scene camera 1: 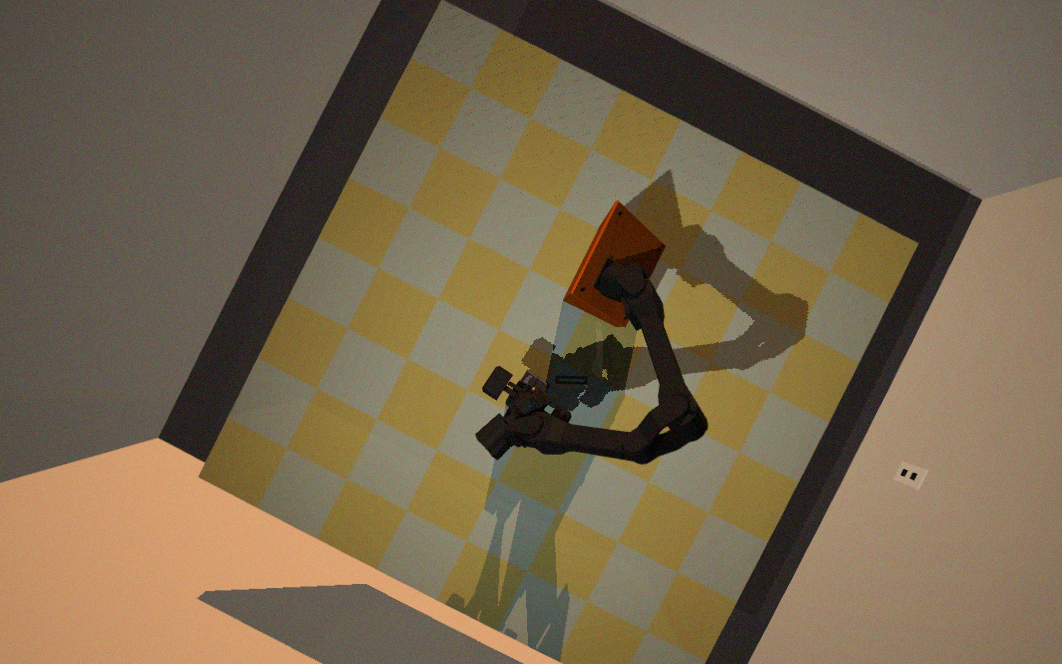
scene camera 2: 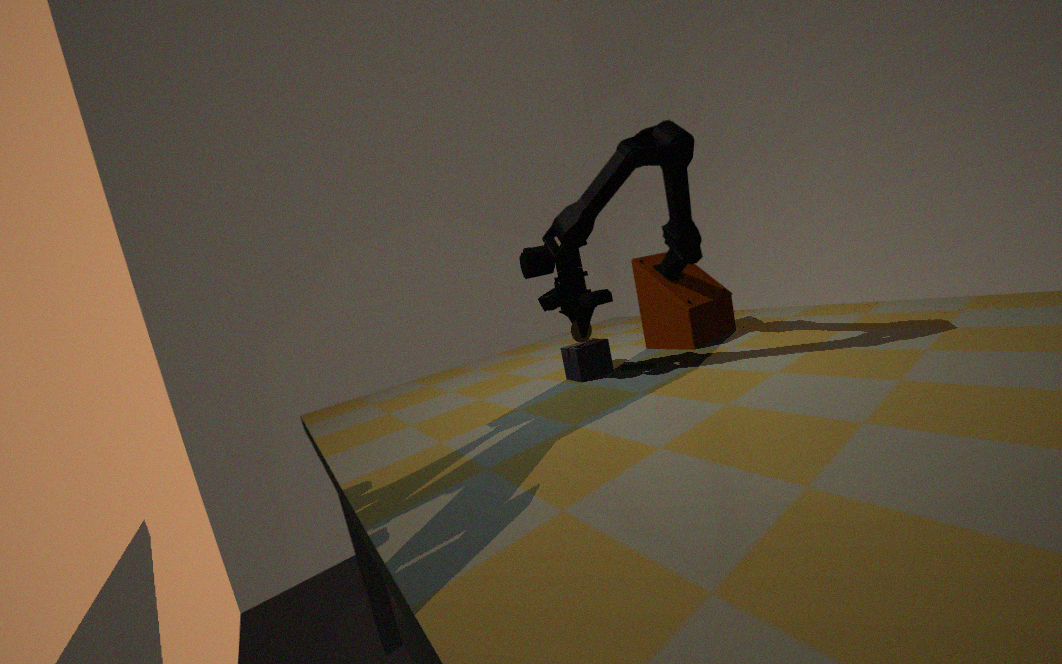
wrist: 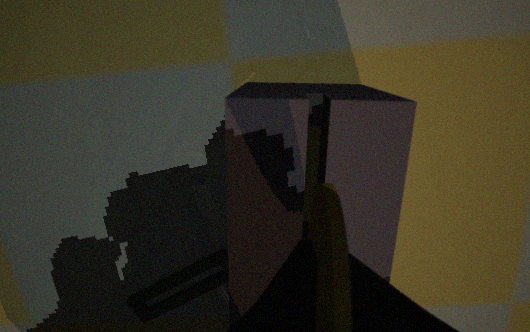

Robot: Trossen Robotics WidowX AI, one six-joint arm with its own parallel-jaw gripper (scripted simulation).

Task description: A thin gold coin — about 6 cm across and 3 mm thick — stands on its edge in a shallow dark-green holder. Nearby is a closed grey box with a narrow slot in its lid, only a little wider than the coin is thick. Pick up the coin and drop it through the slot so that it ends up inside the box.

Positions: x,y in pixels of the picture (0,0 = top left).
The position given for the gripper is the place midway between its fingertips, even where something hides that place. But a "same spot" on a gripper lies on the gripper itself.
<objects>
The gripper shows in scene camera 1 (527,396), in scene camera 2 and in the wrist view. One and the same spot on the gripper: (wrist: 292,292) is (scene camera 2: 578,324).
</objects>
